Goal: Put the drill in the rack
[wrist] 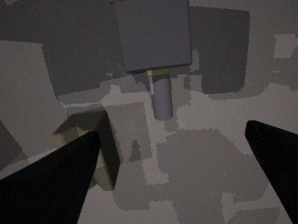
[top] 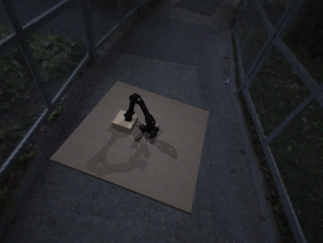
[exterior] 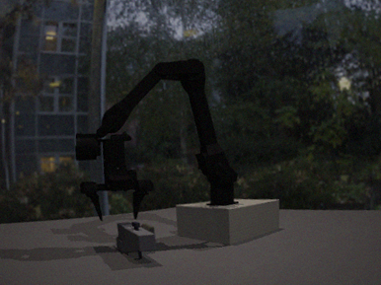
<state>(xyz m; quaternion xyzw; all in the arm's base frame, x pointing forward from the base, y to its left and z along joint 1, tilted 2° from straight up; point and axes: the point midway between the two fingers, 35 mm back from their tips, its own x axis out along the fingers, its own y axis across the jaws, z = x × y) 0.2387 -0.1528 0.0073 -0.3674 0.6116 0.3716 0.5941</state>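
My gripper tip is now 6 cm to the right of the yellow drill, 2 cm short of it and 2 cm above it. Also, from my gripper tip: olive rack (9 cm behind, 5 cm below, 1 cm to the right); dark key (14 cm to the left, 6 cm ahead, 2 cm below); grey block (11 cm to the left, 5 cm ahead, 3 cm below).
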